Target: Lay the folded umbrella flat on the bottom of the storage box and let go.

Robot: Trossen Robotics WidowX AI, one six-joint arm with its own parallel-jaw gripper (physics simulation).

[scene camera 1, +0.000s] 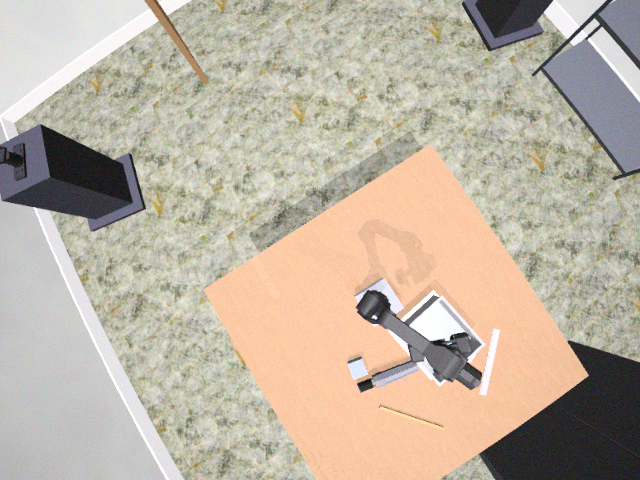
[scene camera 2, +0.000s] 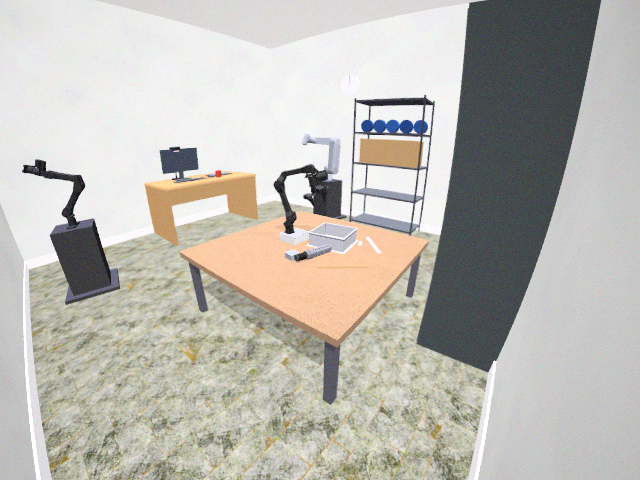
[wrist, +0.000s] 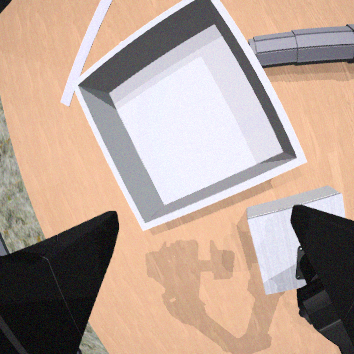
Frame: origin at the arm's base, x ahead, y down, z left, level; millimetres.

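Seen in the pictures: gripper, fingertip midpoint: [scene camera 2: 319,204] [wrist: 206,217]; arm's base, link origin: [scene camera 2: 289,232].
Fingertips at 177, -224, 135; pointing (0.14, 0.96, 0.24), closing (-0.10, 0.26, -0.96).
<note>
Offsets run from my fingertips to a thing's top centre, as dx, dy, dz.
The folded umbrella @(+165, +221, -191) [scene camera 1: 395,373] [scene camera 2: 317,252] [wrist: 305,47] is grey with a black handle and lies on the table beside the storage box. In the wrist view part of it shows at the upper right. The storage box @(+78, +183, +65) [scene camera 1: 438,319] [scene camera 2: 330,242] [wrist: 185,130] is white, open-topped and empty in the wrist view. My gripper [scene camera 2: 313,199] [wrist: 206,217] is open, with nothing between the fingers. It hangs high above the table, over the box area, apart from the umbrella. In the first scene view the arm hides part of the box and the umbrella's far end.
A light blue block @(+88, +244, -302) [scene camera 1: 357,367] [scene camera 2: 291,255] lies by the umbrella's handle. A white bar @(+285, +278, +262) [scene camera 1: 489,361] [scene camera 2: 373,244] [wrist: 87,50] lies across the box from the umbrella. A thin yellow stick @(+384, +268, -158) [scene camera 1: 410,416] [scene camera 2: 341,267] lies nearby. The arm's white base block [scene camera 2: 293,237] [wrist: 272,240] stands beside the box.
</note>
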